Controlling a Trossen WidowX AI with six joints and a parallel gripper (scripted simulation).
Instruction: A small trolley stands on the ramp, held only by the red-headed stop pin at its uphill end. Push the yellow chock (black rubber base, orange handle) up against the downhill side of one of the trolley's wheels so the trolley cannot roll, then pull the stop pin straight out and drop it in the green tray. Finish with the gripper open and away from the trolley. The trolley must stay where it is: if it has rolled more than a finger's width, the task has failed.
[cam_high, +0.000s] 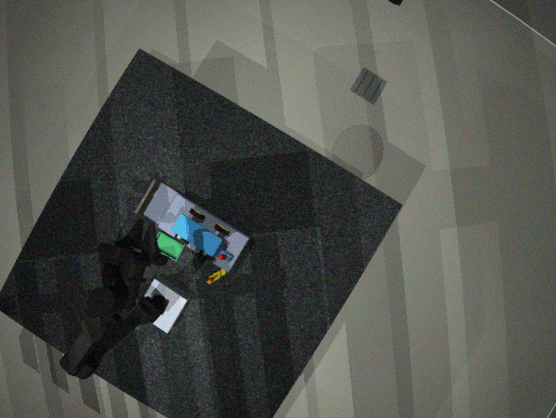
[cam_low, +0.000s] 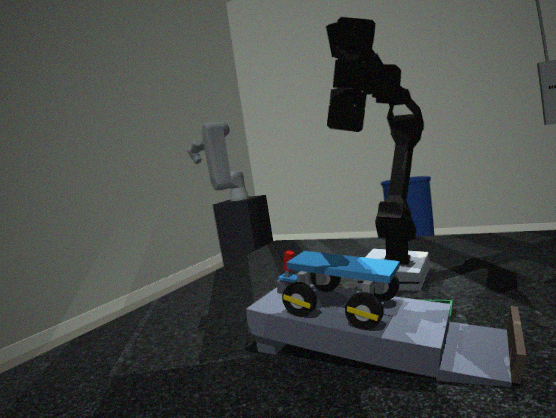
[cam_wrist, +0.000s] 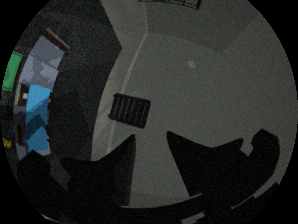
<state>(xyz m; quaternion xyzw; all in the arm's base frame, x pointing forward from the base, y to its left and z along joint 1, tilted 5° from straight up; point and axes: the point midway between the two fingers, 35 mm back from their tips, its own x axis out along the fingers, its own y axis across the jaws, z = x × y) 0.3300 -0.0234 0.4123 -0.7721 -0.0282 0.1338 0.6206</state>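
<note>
Now: gripper tip 180 mm past the yellow chock, 180 mm to the left of it and 430 mm above it. From my gripper tip the other things lie so: red-headed stop pin 70 mm behind, 180 mm to the right, 320 mm below; blue trolley 40 mm behind, 70 mm to the right, 330 mm below; grey ramp 40 mm behind, 60 mm to the right, 400 mm below.
</note>
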